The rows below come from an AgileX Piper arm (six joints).
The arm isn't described. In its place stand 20 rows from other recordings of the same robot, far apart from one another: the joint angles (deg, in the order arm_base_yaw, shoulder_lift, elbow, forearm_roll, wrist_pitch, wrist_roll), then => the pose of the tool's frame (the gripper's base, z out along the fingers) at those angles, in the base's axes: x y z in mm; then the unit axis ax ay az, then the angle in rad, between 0 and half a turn.
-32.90 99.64 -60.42 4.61 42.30 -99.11 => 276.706, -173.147, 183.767, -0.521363, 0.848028, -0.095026, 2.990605
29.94 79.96 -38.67 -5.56 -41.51 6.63 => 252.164, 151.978, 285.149, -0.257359, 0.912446, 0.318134, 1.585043
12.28 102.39 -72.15 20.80 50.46 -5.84 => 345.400, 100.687, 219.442, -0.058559, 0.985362, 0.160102, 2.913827
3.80 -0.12 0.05 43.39 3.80 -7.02 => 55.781, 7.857, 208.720, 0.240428, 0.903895, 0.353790, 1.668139
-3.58 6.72 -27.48 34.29 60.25 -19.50 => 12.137, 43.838, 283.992, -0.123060, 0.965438, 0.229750, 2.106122
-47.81 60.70 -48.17 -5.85 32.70 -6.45 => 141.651, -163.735, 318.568, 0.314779, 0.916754, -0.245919, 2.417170
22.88 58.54 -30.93 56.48 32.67 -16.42 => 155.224, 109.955, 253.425, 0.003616, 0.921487, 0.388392, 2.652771
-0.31 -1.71 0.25 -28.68 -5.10 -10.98 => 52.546, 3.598, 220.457, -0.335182, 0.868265, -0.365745, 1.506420
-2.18 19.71 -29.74 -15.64 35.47 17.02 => 67.814, -16.828, 310.943, 0.110633, 0.991660, -0.066118, 1.911731
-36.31 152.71 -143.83 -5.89 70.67 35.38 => 433.639, -329.591, 135.851, 0.576319, 0.815576, -0.051881, 2.873194
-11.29 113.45 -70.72 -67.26 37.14 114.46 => 386.208, -128.774, 169.449, 0.598402, 0.783304, -0.168374, 2.376372
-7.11 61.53 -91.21 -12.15 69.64 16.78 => 163.015, -38.429, 499.823, 0.220962, 0.972431, -0.074519, 2.170591
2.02 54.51 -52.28 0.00 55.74 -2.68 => 171.579, 6.052, 336.766, -0.041004, 0.999157, -0.001929, 2.495371
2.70 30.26 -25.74 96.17 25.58 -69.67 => 106.177, 44.114, 327.638, -0.019420, 0.902027, 0.431242, 1.733753
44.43 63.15 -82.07 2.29 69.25 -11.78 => 134.125, 136.244, 449.491, -0.467301, 0.873737, 0.134954, 2.407233
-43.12 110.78 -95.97 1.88 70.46 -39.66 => 295.721, -273.070, 262.608, 0.034326, 0.998430, -0.044261, 2.993284
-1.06 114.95 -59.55 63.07 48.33 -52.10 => 346.800, 54.198, 117.312, -0.026549, 0.934228, 0.355687, 2.932371
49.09 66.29 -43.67 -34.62 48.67 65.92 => 165.349, 131.534, 270.338, -0.008562, 0.999579, 0.027739, 2.482056
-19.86 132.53 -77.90 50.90 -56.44 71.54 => 419.730, -214.179, 120.838, 0.938998, 0.147590, 0.310645, 1.768331
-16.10 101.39 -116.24 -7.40 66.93 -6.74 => 365.707, -116.779, 432.034, 0.078808, 0.986379, -0.144379, 2.436987
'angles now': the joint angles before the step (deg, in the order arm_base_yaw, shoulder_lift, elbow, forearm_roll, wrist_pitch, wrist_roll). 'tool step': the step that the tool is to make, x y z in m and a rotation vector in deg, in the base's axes. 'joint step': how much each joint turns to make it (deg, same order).
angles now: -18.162, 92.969, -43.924, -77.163, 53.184, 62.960
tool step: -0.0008, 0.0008, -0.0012, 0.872, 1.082, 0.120
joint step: 0.005, -0.008, 0.001, 1.301, -0.108, -1.712
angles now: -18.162, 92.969, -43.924, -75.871, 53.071, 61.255
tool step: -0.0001, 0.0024, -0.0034, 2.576, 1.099, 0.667
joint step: 0.003, 0.006, -0.010, 2.827, -1.374, -2.908
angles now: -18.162, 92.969, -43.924, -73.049, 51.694, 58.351
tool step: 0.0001, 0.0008, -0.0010, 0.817, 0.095, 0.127
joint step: 0.005, -0.002, -0.010, 0.867, -0.473, -0.667
